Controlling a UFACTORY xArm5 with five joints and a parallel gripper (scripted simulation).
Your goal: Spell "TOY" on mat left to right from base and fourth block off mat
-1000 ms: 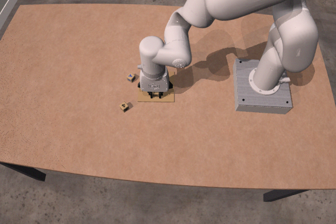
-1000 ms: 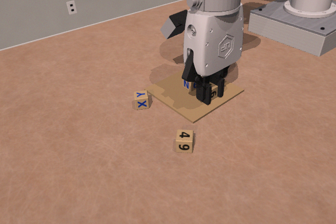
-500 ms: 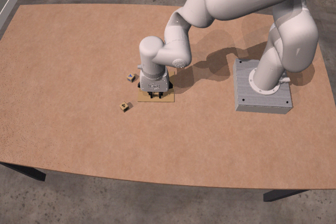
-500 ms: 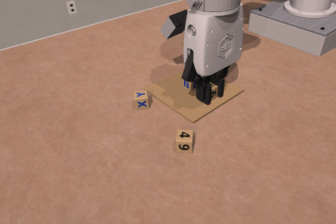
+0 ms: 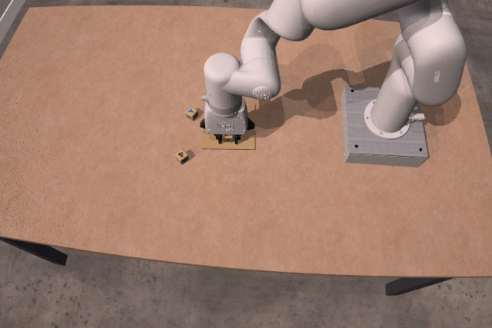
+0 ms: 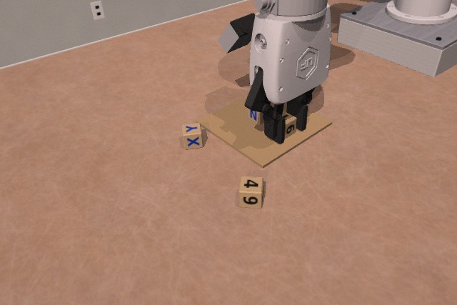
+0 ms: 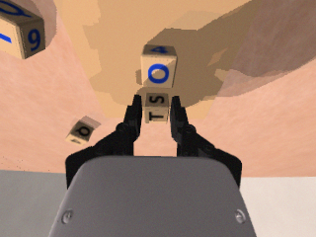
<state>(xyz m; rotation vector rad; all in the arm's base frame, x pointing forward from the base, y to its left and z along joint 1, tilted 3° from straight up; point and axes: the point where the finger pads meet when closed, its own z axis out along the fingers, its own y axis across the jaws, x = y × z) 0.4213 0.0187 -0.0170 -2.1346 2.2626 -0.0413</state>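
The T block is 10 mm below my hand. Round my hand: O block: 50 mm to the right, 10 mm below; tan mat: 40 mm to the right, 20 mm below.
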